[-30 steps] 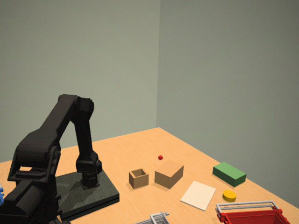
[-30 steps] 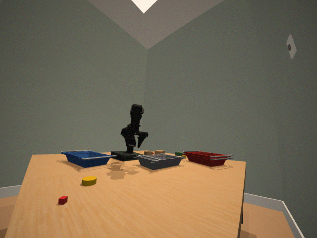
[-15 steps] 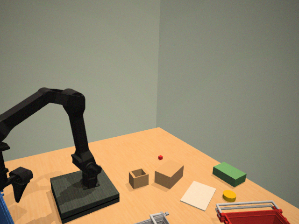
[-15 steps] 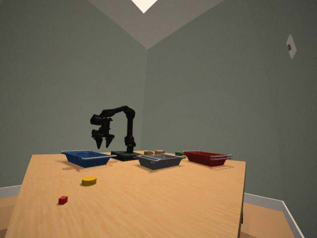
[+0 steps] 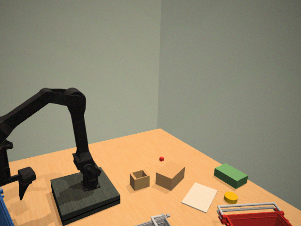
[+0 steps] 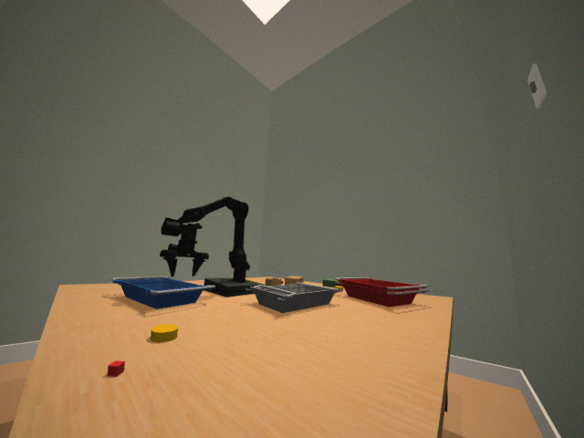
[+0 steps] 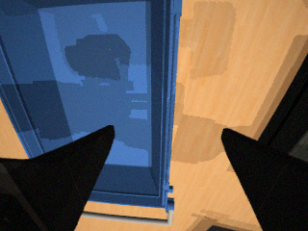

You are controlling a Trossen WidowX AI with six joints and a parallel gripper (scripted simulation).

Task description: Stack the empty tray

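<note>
The blue tray is 80 mm to the right of my gripper tip, 40 mm below it and 30 mm ahead of it. Round my gripper tip: brown box (480 mm to the left, 70 mm below); then red block (500 mm ahead, 240 mm to the right, 70 mm below); then brown block (620 mm to the left, 50 mm below, 30 mm ahead).
</note>
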